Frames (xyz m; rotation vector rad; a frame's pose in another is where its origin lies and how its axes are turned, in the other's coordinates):
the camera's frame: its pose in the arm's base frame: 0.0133 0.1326 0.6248 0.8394 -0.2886 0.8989
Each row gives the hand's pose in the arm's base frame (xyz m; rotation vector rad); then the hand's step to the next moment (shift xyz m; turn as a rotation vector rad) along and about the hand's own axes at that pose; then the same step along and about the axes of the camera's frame.
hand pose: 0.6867 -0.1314 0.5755 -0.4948 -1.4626 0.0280
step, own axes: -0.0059 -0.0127 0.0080 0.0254 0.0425 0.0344
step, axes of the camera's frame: -0.0140 0.0051 0.0061 0.0273 0.0386 -0.0374
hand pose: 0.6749 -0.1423 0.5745 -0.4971 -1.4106 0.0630
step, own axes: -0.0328 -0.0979 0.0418 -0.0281 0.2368 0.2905
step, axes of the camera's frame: -0.0873 0.0301 0.0624 -0.0210 0.2252 -0.3002
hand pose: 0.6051 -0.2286 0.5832 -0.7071 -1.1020 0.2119
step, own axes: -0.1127 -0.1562 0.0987 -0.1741 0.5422 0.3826
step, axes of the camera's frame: -0.1565 0.1047 0.1067 -0.1117 0.2232 -0.6390
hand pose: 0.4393 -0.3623 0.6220 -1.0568 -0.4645 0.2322
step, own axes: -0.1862 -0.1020 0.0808 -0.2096 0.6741 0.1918
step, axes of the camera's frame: -0.1192 0.1798 0.0711 -0.2407 0.0340 -0.6899
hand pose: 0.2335 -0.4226 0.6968 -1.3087 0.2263 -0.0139
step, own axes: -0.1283 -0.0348 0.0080 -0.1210 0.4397 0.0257
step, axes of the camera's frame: -0.0336 0.1284 0.0109 -0.2282 -0.0230 -0.3950
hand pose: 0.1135 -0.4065 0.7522 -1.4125 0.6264 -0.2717
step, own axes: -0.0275 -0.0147 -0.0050 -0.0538 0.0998 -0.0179
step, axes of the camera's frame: 0.0024 0.0311 0.0051 -0.0730 0.0228 -0.0855
